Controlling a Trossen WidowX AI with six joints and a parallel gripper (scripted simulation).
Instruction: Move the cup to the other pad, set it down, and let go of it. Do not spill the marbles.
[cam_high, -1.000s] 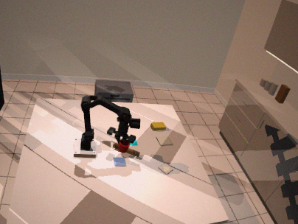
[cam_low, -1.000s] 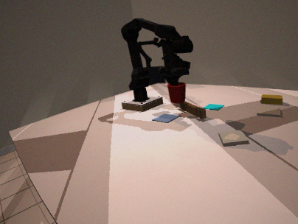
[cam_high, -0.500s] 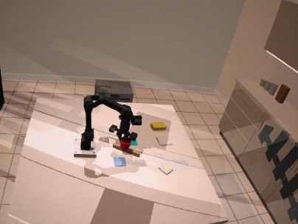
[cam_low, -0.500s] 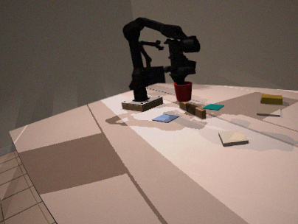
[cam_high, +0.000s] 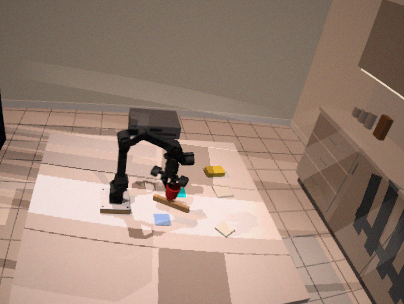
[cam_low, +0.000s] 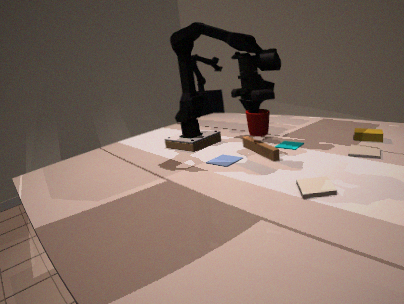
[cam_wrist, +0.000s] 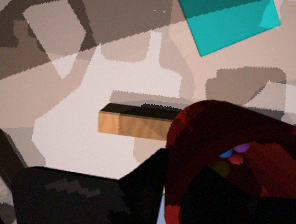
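The cyan pad is 9 cm ahead of my gripper tip, 8 cm to the left of it and 10 cm below it. Also, from my gripper tip: red cup 3 cm ahead, 2 cm to the right; then wooden bar 3 cm ahead, 3 cm to the right, 9 cm below; then thin white tile 35 cm ahead, 10 cm to the left, 9 cm below.
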